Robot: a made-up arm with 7 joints. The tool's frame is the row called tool.
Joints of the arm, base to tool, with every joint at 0 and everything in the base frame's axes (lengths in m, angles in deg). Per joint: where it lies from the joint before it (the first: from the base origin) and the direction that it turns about. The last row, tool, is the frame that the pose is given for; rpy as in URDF.
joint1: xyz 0.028 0.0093 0.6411 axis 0 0 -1
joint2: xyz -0.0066 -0.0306 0.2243 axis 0 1 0
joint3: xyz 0.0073 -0.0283 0.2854 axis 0 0 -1
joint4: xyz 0.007 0.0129 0.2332 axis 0 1 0
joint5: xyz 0.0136 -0.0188 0.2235 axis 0 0 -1
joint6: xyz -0.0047 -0.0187 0.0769 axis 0 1 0
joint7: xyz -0.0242 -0.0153 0.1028 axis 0 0 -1
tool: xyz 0.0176 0.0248 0.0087 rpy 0 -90 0
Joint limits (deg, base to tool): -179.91..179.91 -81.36..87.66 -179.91..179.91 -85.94..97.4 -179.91..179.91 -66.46..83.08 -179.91..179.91
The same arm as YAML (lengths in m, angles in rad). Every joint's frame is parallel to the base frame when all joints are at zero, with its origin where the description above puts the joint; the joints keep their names.
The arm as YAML. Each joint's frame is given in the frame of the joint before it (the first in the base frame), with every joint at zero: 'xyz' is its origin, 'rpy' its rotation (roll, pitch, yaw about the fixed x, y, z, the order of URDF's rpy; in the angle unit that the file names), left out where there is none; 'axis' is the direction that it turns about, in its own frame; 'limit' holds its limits. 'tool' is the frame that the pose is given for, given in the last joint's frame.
units:
  length: m
  angle: rad
joints:
  - name: joint1
    type: revolute
    origin:
      xyz: [0.028, 0.0093, 0.6411]
    axis: [0.0, 0.0, -1.0]
    limit:
      lower: -3.14
      upper: 3.14
  - name: joint2
    type: revolute
    origin:
      xyz: [-0.0066, -0.0306, 0.2243]
    axis: [0.0, 1.0, 0.0]
    limit:
      lower: -1.42
      upper: 1.53
  - name: joint3
    type: revolute
    origin:
      xyz: [0.0073, -0.0283, 0.2854]
    axis: [0.0, 0.0, -1.0]
    limit:
      lower: -3.14
      upper: 3.14
  - name: joint4
    type: revolute
    origin:
      xyz: [0.007, 0.0129, 0.2332]
    axis: [0.0, 1.0, 0.0]
    limit:
      lower: -1.4999
      upper: 1.7
  - name: joint5
    type: revolute
    origin:
      xyz: [0.0136, -0.0188, 0.2235]
    axis: [0.0, 0.0, -1.0]
    limit:
      lower: -3.14
      upper: 3.14
  - name: joint6
    type: revolute
    origin:
      xyz: [-0.0047, -0.0187, 0.0769]
    axis: [0.0, 1.0, 0.0]
    limit:
      lower: -1.1599
      upper: 1.45
  - name: joint7
    type: revolute
    origin:
      xyz: [-0.0242, -0.0153, 0.1028]
    axis: [0.0, 0.0, -1.0]
    limit:
      lower: -3.14
      upper: 3.14
tool:
  origin:
    xyz: [0.0176, 0.0248, 0.0087]
    rpy: [0.0, -1.5708, 0.0]

